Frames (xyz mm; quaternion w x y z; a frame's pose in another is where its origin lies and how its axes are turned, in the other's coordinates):
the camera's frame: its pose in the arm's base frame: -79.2 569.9 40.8 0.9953 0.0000 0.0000 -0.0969
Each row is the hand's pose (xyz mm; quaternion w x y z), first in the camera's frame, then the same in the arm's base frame.
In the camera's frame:
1: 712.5 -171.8 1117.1 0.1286 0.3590 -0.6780 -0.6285
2: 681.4 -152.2 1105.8 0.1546 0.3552 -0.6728 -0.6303
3: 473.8 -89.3 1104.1 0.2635 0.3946 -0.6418 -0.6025
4: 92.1 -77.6 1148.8 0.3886 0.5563 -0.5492 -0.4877
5: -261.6 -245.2 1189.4 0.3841 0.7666 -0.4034 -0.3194
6: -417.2 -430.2 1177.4 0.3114 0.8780 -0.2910 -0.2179
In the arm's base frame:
1: 586.8 263.9 1157.9 0.0671 0.2916 -0.7096 -0.6380
2: 560.0 289.1 1146.6 0.0928 0.2883 -0.7041 -0.6423
3: 368.5 390.9 1144.9 0.2039 0.3305 -0.6770 -0.6252
4: -3.8 476.0 1189.6 0.3395 0.5005 -0.6005 -0.5231
5: -383.2 379.8 1230.2 0.3514 0.7239 -0.4758 -0.3551
6: -571.5 228.3 1218.2 0.2888 0.8457 -0.3747 -0.2470

